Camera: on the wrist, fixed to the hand. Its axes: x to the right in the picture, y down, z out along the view.
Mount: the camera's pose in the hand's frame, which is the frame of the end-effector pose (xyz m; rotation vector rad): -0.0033 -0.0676 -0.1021 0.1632 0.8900 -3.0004
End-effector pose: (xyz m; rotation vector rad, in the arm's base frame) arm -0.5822 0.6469 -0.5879 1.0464 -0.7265 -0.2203
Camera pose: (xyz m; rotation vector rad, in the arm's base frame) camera -0.5081 0.6869 -0.6768 -1.2271 -2.1247 1.8827
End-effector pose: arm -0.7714 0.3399 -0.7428 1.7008 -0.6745 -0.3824
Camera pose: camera -0.6987 0.4295 -0.7839 -1.0527 -2.5255 1.0178
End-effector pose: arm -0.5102 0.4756 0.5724 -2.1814 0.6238 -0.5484
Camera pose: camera -0.5533 0.4580 0.6857 0.4313 1.9847 1.7434
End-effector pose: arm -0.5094 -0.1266 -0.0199 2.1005 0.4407 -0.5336
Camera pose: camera -0.5246 -0.0053 -0.0129 0.2194 -2.4681 0.5266
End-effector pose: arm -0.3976 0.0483 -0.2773 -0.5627 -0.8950 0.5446
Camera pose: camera -0.3005 -0.0258 -0.2863 0.9512 -0.0173 -2.1564
